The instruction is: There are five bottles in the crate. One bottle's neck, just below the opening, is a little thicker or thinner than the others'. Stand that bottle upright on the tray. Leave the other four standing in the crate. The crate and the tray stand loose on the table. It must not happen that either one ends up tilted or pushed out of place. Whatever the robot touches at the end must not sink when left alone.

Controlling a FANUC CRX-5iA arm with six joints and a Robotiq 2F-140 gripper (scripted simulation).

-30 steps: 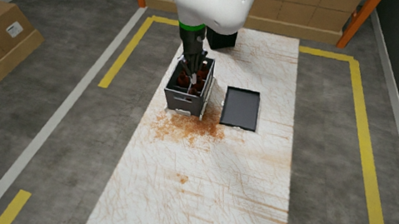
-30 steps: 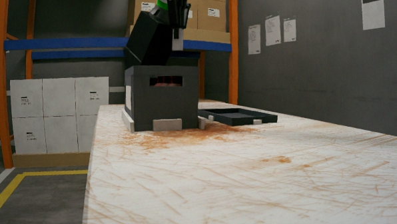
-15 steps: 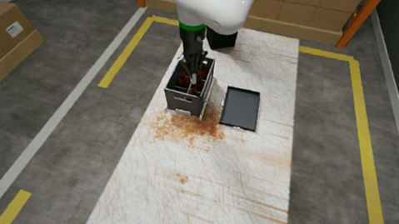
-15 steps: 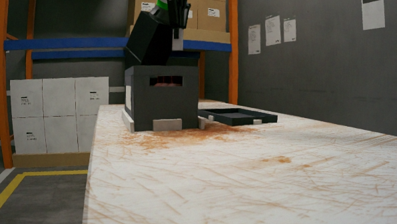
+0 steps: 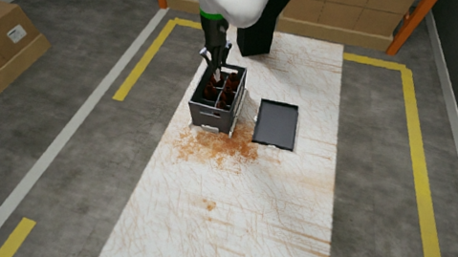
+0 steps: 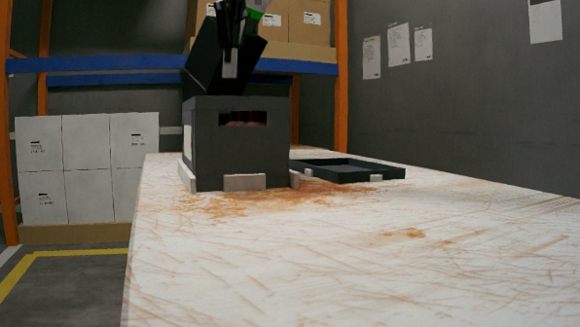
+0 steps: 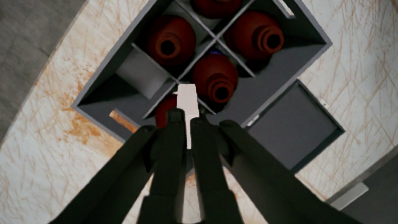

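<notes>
My hand is 20 mm past the grey crate and 170 mm above it. Also, from my hand: dark tray (40 mm behind, 290 mm to the left, 240 mm below).
</notes>
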